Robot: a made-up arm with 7 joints.
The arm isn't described. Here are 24 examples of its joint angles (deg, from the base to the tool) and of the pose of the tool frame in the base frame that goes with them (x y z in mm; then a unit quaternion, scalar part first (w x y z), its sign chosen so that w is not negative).
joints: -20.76 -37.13 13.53 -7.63 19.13 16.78 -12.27
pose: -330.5 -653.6 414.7 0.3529 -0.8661 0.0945 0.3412
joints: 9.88 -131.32 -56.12 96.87 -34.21 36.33 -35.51
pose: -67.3 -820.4 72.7 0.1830 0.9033 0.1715 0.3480
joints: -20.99 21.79 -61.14 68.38 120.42 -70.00 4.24
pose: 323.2 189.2 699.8 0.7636 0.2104 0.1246 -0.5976
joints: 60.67 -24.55 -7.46 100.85 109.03 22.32 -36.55
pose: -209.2 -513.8 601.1 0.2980 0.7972 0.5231 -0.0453
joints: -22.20 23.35 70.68 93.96 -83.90 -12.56 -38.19
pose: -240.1 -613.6 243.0 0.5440 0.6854 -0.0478 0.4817
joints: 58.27 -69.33 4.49 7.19 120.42 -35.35 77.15
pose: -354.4 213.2 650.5 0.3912 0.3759 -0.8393 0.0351
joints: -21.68 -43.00 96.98 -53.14 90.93 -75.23 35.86
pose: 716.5 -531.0 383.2 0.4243 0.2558 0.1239 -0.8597
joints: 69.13 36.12 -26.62 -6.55 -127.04 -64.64 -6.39
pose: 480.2 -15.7 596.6 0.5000 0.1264 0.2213 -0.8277
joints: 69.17 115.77 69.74 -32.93 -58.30 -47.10 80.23
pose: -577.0 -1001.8 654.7 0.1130 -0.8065 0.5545 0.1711
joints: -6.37 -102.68 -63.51 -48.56 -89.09 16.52 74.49
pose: 289.0 172.1 97.6 0.9265 0.1266 -0.3043 0.1816
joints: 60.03 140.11 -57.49 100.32 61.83 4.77 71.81
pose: -495.9 -692.4 56.8 0.5319 -0.0434 -0.0112 0.8456
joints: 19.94 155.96 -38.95 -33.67 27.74 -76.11 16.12
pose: 419.0 -1027.9 125.0 0.1251 -0.8046 -0.3545 -0.4597
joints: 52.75 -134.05 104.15 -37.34 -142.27 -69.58 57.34
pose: -693.1 20.4 106.3 0.8305 0.2424 -0.2764 0.4186
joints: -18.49 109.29 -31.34 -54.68 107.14 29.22 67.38
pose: 753.5 0.9 501.8 0.8487 0.3328 -0.1046 -0.3975
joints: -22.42 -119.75 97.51 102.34 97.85 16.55 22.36
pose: 415.4 -26.0 514.9 0.0789 0.0974 -0.9792 -0.1595
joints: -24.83 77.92 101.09 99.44 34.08 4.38 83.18
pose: -287.7 -135.4 333.5 0.7056 0.1220 0.0773 0.6937
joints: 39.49 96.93 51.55 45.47 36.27 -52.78 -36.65
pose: -348.0 -251.6 387.1 0.8929 0.2886 -0.2835 -0.1978
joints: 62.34 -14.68 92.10 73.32 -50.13 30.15 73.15
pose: -656.5 -296.1 57.9 0.5479 -0.0702 0.0313 0.8330
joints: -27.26 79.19 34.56 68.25 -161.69 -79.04 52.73
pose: 662.7 -639.2 1036.0 0.3505 0.8381 0.1286 -0.3979
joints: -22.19 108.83 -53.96 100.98 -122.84 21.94 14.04
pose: 848.2 -389.3 476.6 0.3549 -0.4927 -0.7220 -0.3317
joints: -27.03 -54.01 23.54 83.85 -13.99 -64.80 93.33
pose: 752.0 -439.6 233.4 0.5999 0.5459 0.1165 -0.5732
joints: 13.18 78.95 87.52 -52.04 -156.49 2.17 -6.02
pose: 306.7 -818.7 133.8 0.4929 -0.5508 -0.5104 0.4394
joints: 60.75 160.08 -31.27 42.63 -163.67 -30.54 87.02
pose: -57.6 -1141.6 -44.3 0.4009 -0.7079 0.1486 0.5622
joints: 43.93 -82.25 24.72 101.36 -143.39 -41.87 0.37
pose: -672.7 -697.0 218.6 0.7747 0.1589 0.0827 0.6064
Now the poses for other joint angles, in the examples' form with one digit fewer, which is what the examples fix.
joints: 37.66 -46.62 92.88 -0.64 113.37 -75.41 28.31
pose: 116 -845 641 0.121 0.709 0.142 -0.681
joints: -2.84 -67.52 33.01 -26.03 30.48 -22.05 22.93
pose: -407 -791 381 0.378 -0.739 0.264 0.491
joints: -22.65 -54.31 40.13 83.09 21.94 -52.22 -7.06
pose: 612 -327 249 0.239 0.166 0.713 -0.637
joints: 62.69 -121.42 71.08 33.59 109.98 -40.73 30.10
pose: -483 -365 763 0.553 0.822 -0.102 -0.087
